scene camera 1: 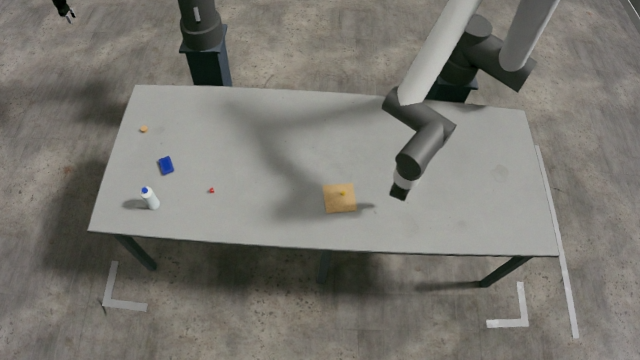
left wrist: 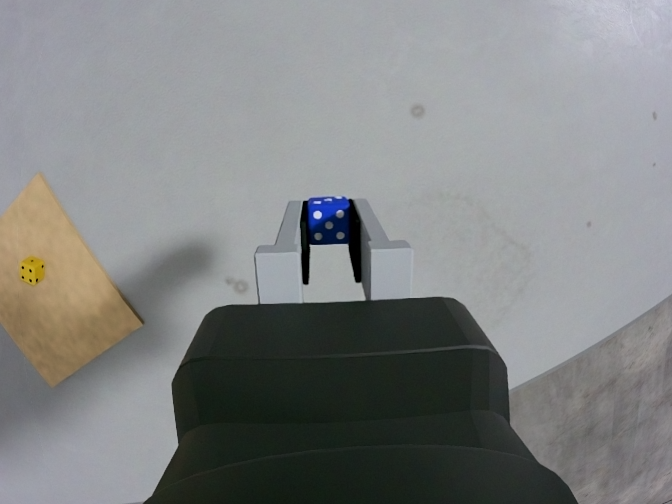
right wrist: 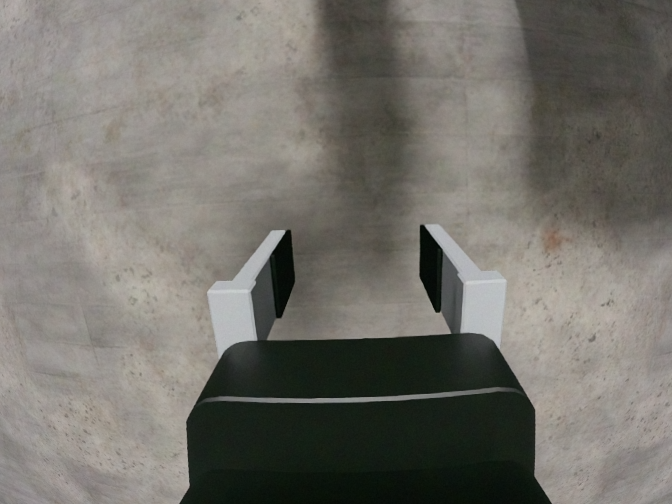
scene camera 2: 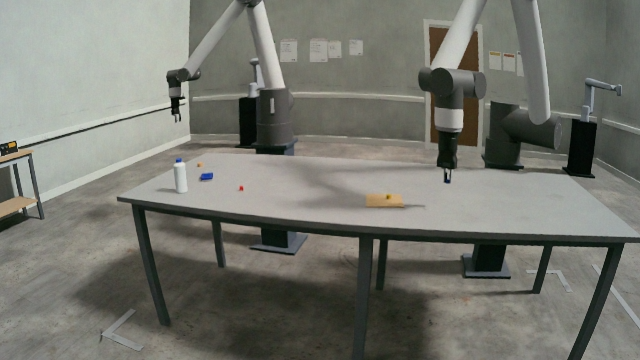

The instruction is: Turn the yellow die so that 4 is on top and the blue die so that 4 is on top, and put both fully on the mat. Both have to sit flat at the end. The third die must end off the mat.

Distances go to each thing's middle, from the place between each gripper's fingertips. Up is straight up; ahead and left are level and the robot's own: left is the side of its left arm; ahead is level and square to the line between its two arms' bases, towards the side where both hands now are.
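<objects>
Looking at the blue die [left wrist: 328,217], I see that my left gripper is 1 cm above it. As for the tan mat [scene camera 1: 334,202], it is 11 cm below my left hand and 24 cm to the right of it.
</objects>
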